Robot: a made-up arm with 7 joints.
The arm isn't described. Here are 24 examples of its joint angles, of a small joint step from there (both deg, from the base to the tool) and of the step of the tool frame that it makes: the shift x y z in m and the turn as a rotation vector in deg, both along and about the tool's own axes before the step.
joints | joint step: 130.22 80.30 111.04 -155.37 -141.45 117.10 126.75 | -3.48 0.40 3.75 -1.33 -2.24 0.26 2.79
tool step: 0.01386 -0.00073 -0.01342 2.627 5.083 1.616
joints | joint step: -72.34 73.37 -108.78 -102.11 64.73 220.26 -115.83 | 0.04 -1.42 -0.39 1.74 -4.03 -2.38 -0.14
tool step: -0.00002 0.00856 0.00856 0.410 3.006 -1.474
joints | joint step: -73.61 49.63 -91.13 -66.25 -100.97 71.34 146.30 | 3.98 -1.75 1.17 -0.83 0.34 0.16 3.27
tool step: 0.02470 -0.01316 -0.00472 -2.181 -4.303 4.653
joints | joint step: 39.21 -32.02 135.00 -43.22 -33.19 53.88 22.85 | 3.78 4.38 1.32 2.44 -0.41 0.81 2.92
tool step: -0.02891 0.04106 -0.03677 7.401 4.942 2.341
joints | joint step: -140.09 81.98 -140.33 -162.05 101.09 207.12 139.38 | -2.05 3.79 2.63 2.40 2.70 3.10 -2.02
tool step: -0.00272 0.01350 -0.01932 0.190 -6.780 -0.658
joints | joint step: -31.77 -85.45 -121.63 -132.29 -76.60 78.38 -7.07 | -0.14 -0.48 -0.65 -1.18 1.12 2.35 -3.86
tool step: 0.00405 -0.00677 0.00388 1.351 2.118 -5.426
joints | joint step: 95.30 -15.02 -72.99 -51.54 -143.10 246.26 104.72 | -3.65 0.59 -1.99 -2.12 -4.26 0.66 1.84
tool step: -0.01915 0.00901 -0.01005 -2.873 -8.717 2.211
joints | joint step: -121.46 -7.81 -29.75 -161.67 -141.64 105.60 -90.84 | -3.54 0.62 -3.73 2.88 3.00 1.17 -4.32
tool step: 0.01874 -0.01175 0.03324 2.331 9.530 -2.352
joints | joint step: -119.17 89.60 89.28 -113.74 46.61 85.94 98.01 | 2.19 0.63 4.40 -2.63 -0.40 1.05 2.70
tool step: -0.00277 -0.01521 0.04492 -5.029 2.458 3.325
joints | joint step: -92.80 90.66 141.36 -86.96 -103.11 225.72 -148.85 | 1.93 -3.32 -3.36 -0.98 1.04 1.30 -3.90
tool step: 0.03649 0.01752 0.00450 -2.666 2.494 0.131
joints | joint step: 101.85 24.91 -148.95 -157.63 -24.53 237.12 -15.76 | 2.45 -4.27 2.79 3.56 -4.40 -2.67 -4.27
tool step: 0.01013 -0.02015 0.02253 8.333 2.635 -5.174
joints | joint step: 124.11 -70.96 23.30 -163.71 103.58 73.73 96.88 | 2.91 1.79 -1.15 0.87 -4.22 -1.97 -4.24
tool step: -0.00168 -0.00167 0.00734 -4.740 3.308 -2.986
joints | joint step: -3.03 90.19 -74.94 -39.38 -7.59 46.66 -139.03 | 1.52 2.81 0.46 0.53 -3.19 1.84 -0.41
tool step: 0.02609 0.01270 -0.01123 1.660 -6.058 1.044
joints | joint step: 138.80 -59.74 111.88 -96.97 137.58 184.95 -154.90 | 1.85 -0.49 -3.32 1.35 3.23 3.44 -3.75
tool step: 0.00981 0.01451 -0.01260 -4.254 -1.477 -0.858
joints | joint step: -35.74 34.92 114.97 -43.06 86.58 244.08 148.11 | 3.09 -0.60 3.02 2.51 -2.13 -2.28 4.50
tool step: 0.01178 0.00281 -0.01528 -1.524 5.741 6.328
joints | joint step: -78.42 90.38 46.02 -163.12 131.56 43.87 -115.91 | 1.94 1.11 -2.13 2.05 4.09 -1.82 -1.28
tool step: 0.01440 0.00867 -0.00671 -0.799 3.518 -6.169
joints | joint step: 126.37 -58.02 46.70 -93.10 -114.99 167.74 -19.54 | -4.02 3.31 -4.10 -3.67 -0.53 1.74 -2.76
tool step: 0.00992 -0.07229 0.02654 9.537 3.219 -4.820
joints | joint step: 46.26 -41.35 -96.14 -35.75 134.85 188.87 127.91 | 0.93 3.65 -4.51 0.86 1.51 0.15 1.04
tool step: 0.01444 0.00769 -0.00235 -1.130 0.190 -2.640
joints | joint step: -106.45 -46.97 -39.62 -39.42 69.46 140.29 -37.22 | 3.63 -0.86 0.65 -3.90 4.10 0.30 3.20
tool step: -0.02530 0.03289 0.00832 2.101 -0.159 12.446
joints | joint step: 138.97 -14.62 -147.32 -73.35 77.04 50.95 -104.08 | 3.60 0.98 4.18 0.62 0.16 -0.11 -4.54
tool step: 0.01429 0.03490 0.05550 7.335 1.378 -7.305
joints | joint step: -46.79 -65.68 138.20 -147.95 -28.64 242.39 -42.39 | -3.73 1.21 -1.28 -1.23 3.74 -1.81 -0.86
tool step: -0.02138 0.00006 -0.00854 -1.851 -6.546 5.002
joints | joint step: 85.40 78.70 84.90 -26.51 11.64 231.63 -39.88 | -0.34 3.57 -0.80 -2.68 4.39 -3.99 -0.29
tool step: -0.02966 0.02604 0.00121 -1.444 -8.711 0.015
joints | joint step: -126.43 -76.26 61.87 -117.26 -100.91 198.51 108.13 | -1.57 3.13 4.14 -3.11 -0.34 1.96 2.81
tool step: -0.03026 -0.01184 0.01691 5.306 -6.886 4.204
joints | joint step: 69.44 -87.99 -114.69 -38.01 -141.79 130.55 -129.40 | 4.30 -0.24 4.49 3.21 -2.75 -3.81 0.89
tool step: -0.02806 0.01111 -0.02536 1.571 -0.682 3.003
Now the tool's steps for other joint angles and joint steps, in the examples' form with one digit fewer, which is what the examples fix.
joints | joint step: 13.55 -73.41 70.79 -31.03 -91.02 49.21 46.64 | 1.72 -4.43 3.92 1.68 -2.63 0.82 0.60
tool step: 0.0040 0.0585 -0.0361 6.15 2.27 4.74
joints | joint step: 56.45 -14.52 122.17 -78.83 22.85 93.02 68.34 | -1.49 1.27 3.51 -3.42 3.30 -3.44 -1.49
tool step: -0.0012 -0.0007 0.0238 -4.55 -7.16 -1.79
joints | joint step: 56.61 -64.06 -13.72 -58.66 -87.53 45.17 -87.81 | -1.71 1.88 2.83 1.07 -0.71 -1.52 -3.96
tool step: 0.0082 -0.0166 -0.0224 -1.21 -1.24 -3.46
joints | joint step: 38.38 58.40 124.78 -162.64 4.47 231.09 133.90 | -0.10 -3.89 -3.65 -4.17 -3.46 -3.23 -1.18
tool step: 0.0305 0.0064 -0.0039 -5.12 8.03 -5.06
